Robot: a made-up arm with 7 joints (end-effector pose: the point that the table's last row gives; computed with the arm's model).
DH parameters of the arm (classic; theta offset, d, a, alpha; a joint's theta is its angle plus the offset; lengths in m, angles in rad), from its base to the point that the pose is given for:
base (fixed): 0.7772 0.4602 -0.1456 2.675
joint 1: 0 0.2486 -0.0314 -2.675
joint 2: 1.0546 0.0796 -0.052 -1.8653
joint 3: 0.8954 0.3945 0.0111 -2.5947
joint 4: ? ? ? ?
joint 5: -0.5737 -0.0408 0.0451 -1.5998
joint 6: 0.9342 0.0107 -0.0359 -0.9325
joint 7: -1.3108 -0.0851 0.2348 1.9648
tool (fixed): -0.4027 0.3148 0 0
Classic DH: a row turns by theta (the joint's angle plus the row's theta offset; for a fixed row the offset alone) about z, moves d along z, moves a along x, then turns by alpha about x.
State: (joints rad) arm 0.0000 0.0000 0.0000 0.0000 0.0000 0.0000 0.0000
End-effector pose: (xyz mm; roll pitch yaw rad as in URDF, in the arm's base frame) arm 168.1 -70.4 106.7 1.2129 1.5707 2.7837
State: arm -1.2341 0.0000 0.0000 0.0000 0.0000 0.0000 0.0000
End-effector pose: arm -65.0 -51.7 17.6 1.7831 1.0441 -1.7997
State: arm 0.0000 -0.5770 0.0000 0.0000 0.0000 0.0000 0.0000
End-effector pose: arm 206.0 -209.8 106.7 1.2129 1.5707 2.2067
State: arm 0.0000 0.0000 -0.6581 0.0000 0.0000 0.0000 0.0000
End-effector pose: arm 94.4 55.4 234.4 0.1623 0.9420 1.9307
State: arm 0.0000 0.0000 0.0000 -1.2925 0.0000 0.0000 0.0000
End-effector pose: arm 99.7 -377.5 -198.0 2.9361 0.2813 -1.6810
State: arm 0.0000 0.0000 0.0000 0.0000 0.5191 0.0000 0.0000
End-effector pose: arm 66.9 -55.4 156.3 1.5391 1.0579 3.0286
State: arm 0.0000 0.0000 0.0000 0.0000 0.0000 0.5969 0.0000
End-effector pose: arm 259.5 -245.1 -51.7 -2.9558 1.0449 -1.6706
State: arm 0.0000 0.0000 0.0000 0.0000 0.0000 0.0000 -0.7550
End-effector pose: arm 242.3 5.2 360.9 0.5670 0.8692 1.8528
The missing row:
joint 4: -0.8846 0.5753 -0.2223 -1.6454
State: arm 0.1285 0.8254 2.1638 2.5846 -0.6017 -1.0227 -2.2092
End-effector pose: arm -65.0 -729.7 1055.9 -0.2445 0.1238 -2.1071
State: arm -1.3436 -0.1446 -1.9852 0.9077 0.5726 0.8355 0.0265
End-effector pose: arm -141.6 -61.1 444.1 0.2481 -0.6899 -2.6735
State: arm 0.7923 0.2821 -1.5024 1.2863 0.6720 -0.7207 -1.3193
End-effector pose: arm 499.6 -397.2 -152.8 -1.7467 0.2280 -1.6840
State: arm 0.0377 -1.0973 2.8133 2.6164 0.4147 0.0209 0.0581
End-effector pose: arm 187.6 90.6 361.1 -2.3929 0.9662 -1.4583
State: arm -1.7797 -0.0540 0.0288 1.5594 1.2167 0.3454 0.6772
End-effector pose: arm 171.3 -324.5 370.2 0.3866 0.2692 -2.0539
